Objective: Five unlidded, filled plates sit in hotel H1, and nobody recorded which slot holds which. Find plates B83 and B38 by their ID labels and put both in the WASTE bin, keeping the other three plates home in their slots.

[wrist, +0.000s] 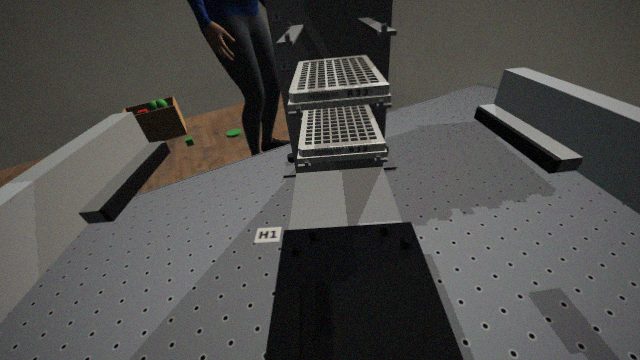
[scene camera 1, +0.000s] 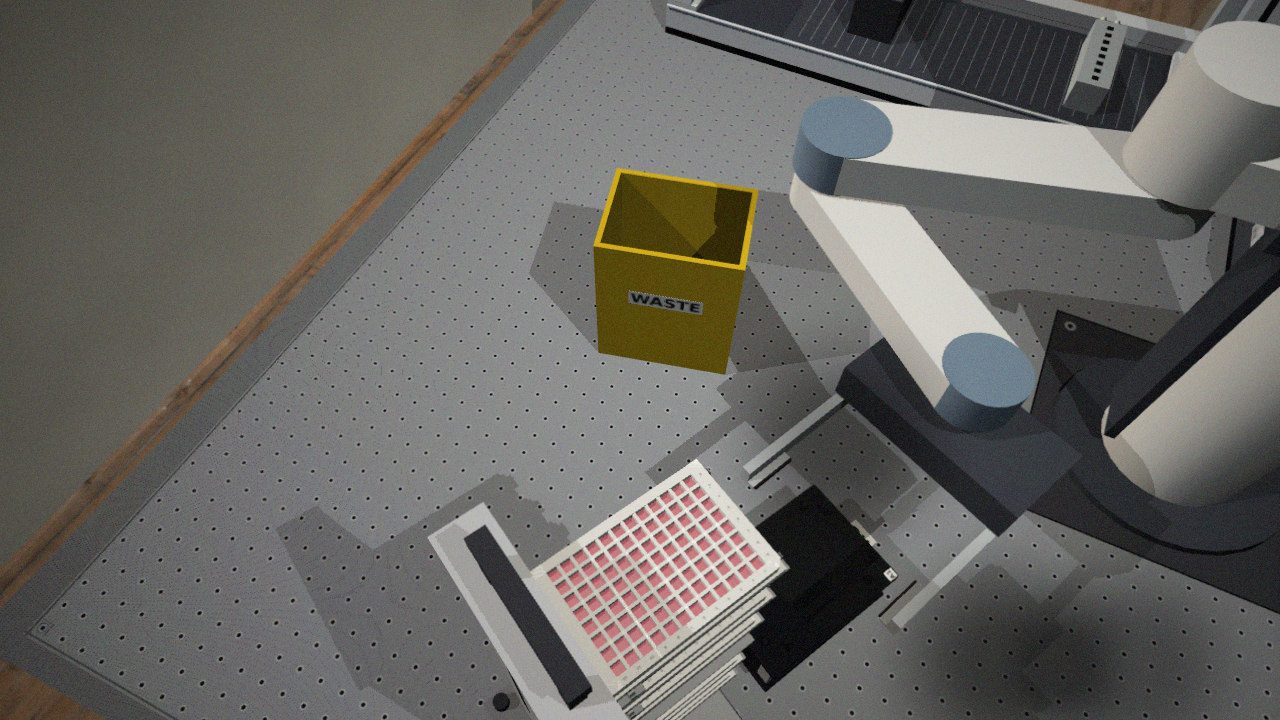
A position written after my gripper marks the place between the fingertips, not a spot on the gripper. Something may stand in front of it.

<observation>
In view: my gripper (scene camera 1: 814,547), a plate B83 (scene camera 1: 726,626) and a plate B38 (wrist: 343,133).
The wrist view does not show the plate B83: it is out of frame.
</observation>
